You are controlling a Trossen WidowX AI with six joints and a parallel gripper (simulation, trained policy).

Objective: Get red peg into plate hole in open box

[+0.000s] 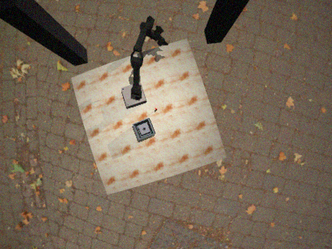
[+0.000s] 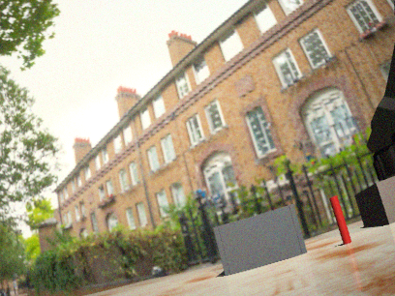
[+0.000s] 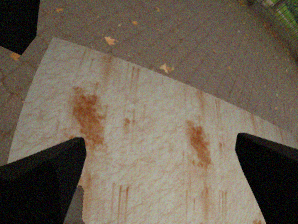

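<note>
The red peg lies 52 cm ahead of my gripper tip, 19 cm to the right of it and 20 cm below it. The rest, counted from my gripper tip: dark grey plate 69 cm ahead, 33 cm to the right, 20 cm below; then grey box 69 cm ahead, 33 cm to the right, 22 cm below.
</note>
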